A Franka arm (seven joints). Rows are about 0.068 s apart.
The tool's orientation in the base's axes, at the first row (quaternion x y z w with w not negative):
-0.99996 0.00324 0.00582 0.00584
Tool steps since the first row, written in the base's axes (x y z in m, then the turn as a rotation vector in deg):
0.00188 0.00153 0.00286 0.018 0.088 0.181
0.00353 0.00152 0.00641 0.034 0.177 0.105
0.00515 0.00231 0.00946 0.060 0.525 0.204
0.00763 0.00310 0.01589 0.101 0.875 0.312
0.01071 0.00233 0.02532 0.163 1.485 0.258
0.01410 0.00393 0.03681 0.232 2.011 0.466
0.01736 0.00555 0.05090 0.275 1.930 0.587
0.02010 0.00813 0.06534 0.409 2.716 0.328
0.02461 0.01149 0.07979 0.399 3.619 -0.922
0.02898 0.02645 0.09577 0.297 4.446 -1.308
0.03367 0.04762 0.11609 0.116 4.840 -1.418
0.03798 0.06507 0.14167 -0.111 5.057 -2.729
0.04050 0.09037 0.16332 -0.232 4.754 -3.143
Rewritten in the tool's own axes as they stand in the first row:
0.00184 -0.00158 -0.00286 0.015 -0.090 -0.180
0.00345 -0.00162 -0.00643 0.032 -0.178 -0.103
0.00502 -0.00245 -0.00949 0.054 -0.528 -0.199
0.00742 -0.00333 -0.01594 0.092 -0.879 -0.303
0.01040 -0.00269 -0.02541 0.150 -1.489 -0.242
0.01364 -0.00445 -0.03692 0.214 -2.018 -0.445
0.01673 -0.00626 -0.05103 0.256 -1.938 -0.567
0.01928 -0.00902 -0.06547 0.388 -2.722 -0.301
0.02360 -0.01258 -0.07993 0.387 -3.611 0.960
0.02769 -0.02775 -0.09578 0.284 -4.432 1.356
0.03201 -0.04919 -0.11591 0.102 -4.824 1.473
0.03591 -0.06696 -0.14133 -0.112 -5.024 2.789
0.03801 -0.09253 -0.16271 -0.226 -4.715 3.201

